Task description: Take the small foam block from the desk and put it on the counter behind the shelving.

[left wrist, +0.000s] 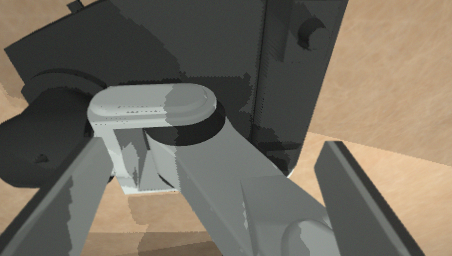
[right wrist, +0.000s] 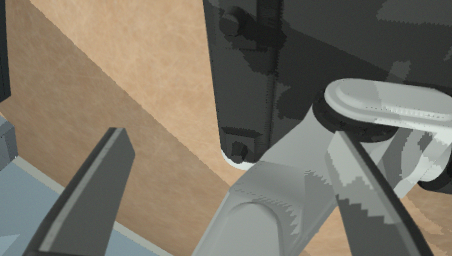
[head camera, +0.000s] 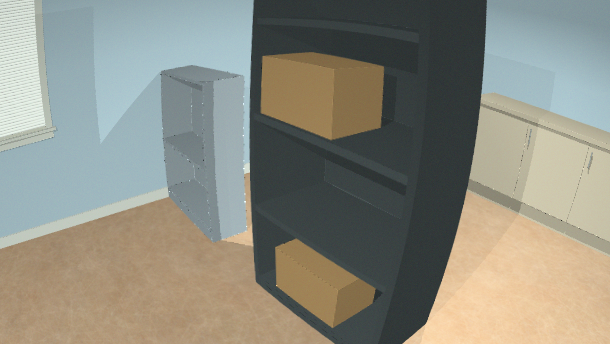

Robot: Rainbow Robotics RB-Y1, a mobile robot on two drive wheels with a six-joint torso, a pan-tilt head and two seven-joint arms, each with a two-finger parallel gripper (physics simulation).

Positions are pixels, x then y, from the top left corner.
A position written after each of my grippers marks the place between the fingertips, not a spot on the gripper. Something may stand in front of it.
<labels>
my left gripper: left wrist 214, 153; not seen in the right wrist view (out of frame); not seen in the head camera view (out of frame)
my right gripper: right wrist 229, 142; not seen in the left wrist view (out of frame); not seen in the head camera view (out of frame)
</labels>
